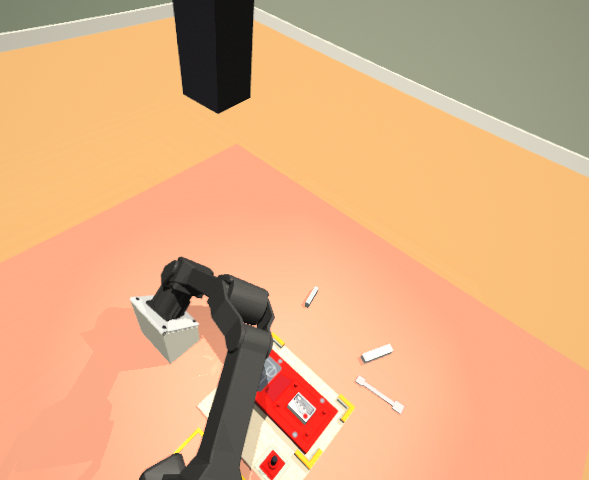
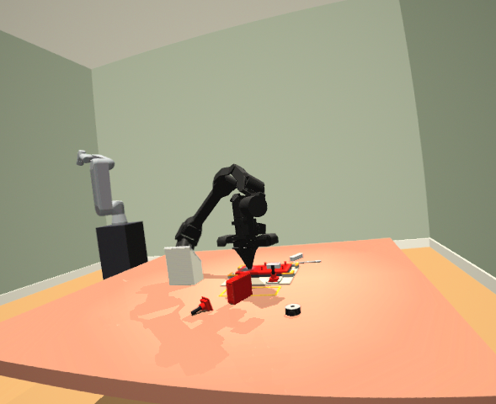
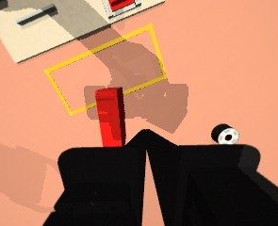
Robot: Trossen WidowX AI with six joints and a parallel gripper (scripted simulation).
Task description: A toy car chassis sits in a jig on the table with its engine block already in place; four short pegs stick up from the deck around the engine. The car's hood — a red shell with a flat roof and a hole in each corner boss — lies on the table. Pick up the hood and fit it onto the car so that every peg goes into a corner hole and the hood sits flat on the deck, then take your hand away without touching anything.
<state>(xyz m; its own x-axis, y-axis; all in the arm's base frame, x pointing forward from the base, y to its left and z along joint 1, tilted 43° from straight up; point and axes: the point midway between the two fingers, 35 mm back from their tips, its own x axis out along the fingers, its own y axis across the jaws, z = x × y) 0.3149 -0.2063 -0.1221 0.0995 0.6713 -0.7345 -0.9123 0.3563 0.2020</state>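
My gripper tip is 60 mm above the red hood, 40 mm past it and 10 mm to the right of it. Also, from my gripper tip: cream jig: 270 mm to the left, 80 mm below, 10 mm behind; black wheel: 130 mm ahead, 110 mm to the right, 90 mm below; grey engine block: 290 mm to the left, 70 mm below, 30 mm ahead.
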